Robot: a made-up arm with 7 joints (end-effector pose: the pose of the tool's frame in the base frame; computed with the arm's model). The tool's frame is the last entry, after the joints. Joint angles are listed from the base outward.
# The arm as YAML. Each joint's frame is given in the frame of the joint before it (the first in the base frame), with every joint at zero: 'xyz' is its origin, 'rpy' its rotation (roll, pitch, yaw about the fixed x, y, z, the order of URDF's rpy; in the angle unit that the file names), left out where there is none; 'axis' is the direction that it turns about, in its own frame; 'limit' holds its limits. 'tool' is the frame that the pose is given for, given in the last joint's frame.
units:
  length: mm
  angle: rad
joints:
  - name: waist
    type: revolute
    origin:
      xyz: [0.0, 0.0, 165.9]
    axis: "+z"
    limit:
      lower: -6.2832
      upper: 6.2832
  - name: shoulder
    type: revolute
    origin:
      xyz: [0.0, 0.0, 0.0]
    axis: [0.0, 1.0, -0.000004]
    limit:
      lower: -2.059
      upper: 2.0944
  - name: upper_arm
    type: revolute
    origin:
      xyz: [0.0, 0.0, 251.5]
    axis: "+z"
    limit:
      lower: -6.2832
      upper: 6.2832
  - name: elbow
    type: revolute
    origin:
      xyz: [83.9, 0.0, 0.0]
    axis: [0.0, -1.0, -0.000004]
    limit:
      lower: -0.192
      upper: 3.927
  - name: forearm
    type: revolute
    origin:
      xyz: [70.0, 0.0, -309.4]
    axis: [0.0, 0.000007, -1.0]
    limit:
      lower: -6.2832
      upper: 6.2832
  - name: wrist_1
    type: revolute
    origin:
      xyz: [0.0, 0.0, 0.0]
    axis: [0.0, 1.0, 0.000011]
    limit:
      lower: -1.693
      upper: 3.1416
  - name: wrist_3
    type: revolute
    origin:
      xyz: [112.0, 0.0, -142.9]
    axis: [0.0, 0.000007, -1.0]
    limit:
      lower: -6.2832
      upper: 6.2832
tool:
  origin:
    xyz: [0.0, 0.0, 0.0]
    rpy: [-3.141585, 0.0, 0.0]
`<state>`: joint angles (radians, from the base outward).
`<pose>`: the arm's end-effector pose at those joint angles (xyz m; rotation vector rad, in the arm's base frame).
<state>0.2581 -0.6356 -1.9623 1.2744 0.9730 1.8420 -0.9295</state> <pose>0.0190 -0.4696 0.2370 -1.4458 0.5633 -1.4062</pose>
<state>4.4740 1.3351 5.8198 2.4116 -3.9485 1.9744 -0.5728</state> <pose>-0.1276 -0.6661 0.1058 -0.9825 1.0009 -1.8318</pose>
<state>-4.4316 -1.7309 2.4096 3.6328 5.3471 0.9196 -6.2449</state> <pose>0.2784 -0.6235 0.2193 1.3263 -0.3209 -0.1600</pose>
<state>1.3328 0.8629 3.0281 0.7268 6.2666 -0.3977 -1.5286</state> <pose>-0.1147 -0.2345 0.6269 1.1300 -0.2651 -0.1988</pose>
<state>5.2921 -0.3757 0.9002 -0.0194 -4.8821 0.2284 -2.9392</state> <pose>0.1891 -0.1492 0.0152 2.2068 1.9804 0.1024</pose>
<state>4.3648 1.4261 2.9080 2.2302 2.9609 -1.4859 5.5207</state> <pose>-0.0031 -0.2893 0.4927 -0.6107 0.8640 0.3972</pose>
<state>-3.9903 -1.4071 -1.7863 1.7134 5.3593 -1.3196 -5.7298</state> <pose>0.5252 -0.1193 0.3057 -0.5089 0.5425 -1.9527</pose>
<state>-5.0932 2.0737 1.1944 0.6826 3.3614 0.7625 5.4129</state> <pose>-0.4515 0.0214 0.0499 1.5929 -1.3971 -1.0601</pose>
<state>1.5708 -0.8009 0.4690 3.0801 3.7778 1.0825 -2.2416</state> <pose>0.0462 -0.5230 0.6808 1.3708 0.6598 0.7159</pose>
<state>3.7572 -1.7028 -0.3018 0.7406 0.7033 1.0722 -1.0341</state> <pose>-0.0742 0.0447 0.5854 1.0861 -1.0370 0.7253</pose>
